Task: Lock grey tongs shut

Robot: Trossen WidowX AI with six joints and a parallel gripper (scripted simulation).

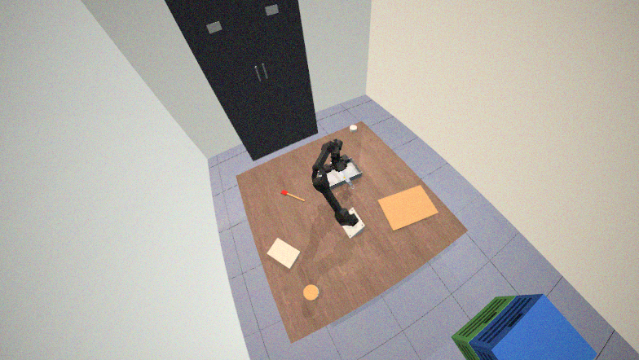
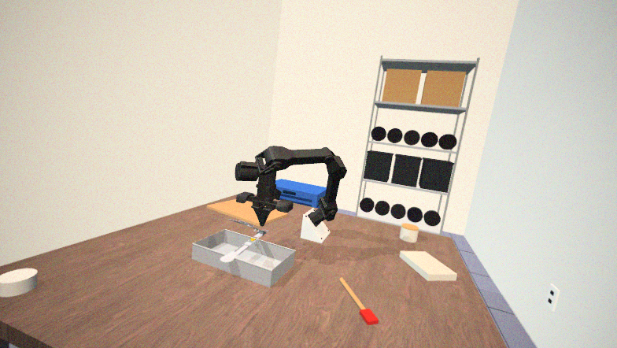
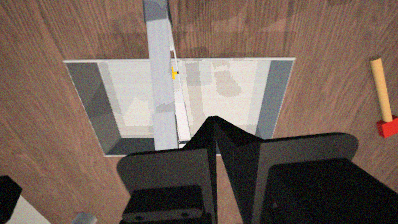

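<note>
Now: the grey roasting tin 100 mm below my gripper tip, 40 mm to the right of it and 30 mm ahead of it. Round my gripper tip: red spatula: 360 mm to the left, 120 mm below, 70 mm ahead; orange wooden board: 450 mm behind, 310 mm to the right, 120 mm below; white round dish: 430 mm to the right, 420 mm ahead, 110 mm below.
</note>
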